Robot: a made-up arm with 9 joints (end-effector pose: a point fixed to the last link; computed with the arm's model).
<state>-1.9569 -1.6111 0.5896 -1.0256 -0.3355 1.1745 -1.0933 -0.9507 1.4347</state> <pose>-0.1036 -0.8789 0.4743 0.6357 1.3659 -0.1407</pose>
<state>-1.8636 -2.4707 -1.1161 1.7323 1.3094 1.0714 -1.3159 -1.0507 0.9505</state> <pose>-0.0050 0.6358 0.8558 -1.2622 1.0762 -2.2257</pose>
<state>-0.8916 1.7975 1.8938 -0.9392 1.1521 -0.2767 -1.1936 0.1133 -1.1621</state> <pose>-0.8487 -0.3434 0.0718 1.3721 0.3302 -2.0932</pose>
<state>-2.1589 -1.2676 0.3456 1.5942 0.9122 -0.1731 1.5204 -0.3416 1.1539</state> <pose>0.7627 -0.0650 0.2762 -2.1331 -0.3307 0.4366</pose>
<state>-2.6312 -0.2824 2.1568 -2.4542 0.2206 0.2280 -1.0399 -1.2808 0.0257</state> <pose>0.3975 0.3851 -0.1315 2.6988 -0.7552 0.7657</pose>
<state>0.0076 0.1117 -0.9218 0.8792 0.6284 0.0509 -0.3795 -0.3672 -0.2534</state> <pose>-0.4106 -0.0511 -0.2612 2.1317 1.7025 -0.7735</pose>
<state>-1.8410 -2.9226 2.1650 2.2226 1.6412 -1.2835 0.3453 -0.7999 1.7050</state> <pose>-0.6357 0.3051 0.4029 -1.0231 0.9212 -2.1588</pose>
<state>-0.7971 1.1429 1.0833 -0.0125 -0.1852 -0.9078 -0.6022 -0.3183 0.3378</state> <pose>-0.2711 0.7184 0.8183 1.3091 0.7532 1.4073</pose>
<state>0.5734 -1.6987 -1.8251 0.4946 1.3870 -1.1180 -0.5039 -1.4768 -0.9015</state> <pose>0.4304 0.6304 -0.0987 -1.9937 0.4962 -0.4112</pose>
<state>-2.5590 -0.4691 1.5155 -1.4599 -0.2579 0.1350 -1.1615 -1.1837 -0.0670</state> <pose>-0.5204 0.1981 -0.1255 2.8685 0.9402 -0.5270</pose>
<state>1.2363 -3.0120 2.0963 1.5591 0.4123 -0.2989 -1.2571 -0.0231 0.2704</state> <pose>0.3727 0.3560 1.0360 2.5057 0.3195 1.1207</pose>
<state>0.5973 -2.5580 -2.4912 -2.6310 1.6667 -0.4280 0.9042 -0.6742 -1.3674</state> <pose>-0.0987 0.3479 -0.1710 -0.8703 -1.2172 -0.7585</pose>
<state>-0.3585 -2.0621 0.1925 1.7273 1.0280 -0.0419 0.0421 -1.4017 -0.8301</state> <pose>-0.3484 0.2454 -0.0731 -2.7080 0.2603 -0.8611</pose>
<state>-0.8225 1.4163 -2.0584 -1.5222 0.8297 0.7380 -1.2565 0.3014 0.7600</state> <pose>0.5544 0.0119 -0.2218 1.5449 -1.1246 0.0958</pose>
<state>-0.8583 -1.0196 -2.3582 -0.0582 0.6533 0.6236 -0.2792 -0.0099 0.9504</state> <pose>0.1508 0.8636 0.7128 -1.7876 -0.6475 1.1653</pose>
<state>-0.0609 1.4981 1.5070 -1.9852 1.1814 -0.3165 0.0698 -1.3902 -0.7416</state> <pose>-0.5368 -0.3692 1.1301 1.1100 0.7188 -0.9675</pose>
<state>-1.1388 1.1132 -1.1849 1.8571 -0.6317 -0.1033 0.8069 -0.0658 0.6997</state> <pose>0.5134 -0.6425 0.2703 1.6797 -0.8546 -1.3431</pose>
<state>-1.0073 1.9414 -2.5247 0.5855 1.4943 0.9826 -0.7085 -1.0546 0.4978</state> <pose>-0.2368 -0.9810 0.3518 0.8891 2.6563 -0.2028</pose>
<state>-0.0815 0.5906 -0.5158 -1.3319 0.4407 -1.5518 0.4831 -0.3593 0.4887</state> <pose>0.7425 0.3985 0.3753 -2.0078 -0.4480 1.5316</pose>
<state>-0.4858 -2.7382 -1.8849 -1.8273 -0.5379 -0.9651 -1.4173 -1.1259 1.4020</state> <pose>0.4622 0.2663 -0.1962 0.2704 1.2647 0.0604</pose>
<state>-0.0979 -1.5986 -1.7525 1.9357 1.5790 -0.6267 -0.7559 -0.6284 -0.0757</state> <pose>-0.3617 0.6933 0.4901 -1.5822 -2.3999 -0.9143</pose>
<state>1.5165 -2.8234 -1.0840 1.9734 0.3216 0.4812 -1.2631 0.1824 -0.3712</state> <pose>-0.1570 0.3114 -0.1041 1.6845 -0.9592 -2.3093</pose>
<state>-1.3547 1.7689 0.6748 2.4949 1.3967 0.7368 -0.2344 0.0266 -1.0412</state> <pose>-0.1874 -0.1278 1.0747 -0.1003 0.5530 -0.5030</pose>
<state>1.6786 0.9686 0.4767 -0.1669 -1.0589 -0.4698 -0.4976 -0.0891 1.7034</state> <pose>-0.1154 0.4787 -0.1102 -0.2667 1.7090 -2.5740</pose>
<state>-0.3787 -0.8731 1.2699 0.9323 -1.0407 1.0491 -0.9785 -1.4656 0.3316</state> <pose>0.2096 -0.7371 0.7669 -0.0447 -0.9484 1.0230</pose>
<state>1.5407 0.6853 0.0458 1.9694 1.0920 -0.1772 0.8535 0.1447 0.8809</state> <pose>-0.1036 -0.7132 0.3029 -1.1194 1.0332 -0.9277</pose>
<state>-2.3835 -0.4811 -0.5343 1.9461 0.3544 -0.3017 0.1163 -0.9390 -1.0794</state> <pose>0.7702 -0.0403 0.4545 1.4861 1.0355 2.4651</pose>
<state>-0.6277 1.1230 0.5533 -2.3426 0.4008 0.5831 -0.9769 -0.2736 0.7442</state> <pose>-0.3503 0.0010 1.1113 -1.3143 -0.2336 -0.8922</pose>
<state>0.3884 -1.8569 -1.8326 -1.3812 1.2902 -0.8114 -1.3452 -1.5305 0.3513</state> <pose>-0.0959 -0.1944 -0.4318 -2.4068 1.3965 1.3368</pose>
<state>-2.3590 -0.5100 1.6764 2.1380 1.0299 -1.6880 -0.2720 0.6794 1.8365</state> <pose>0.2108 -0.7029 -0.0115 0.6343 -1.1042 1.9194</pose>
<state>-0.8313 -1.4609 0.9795 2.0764 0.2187 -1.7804 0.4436 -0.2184 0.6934</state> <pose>-0.4220 -0.3882 -0.0484 0.6583 1.0272 1.9856</pose>
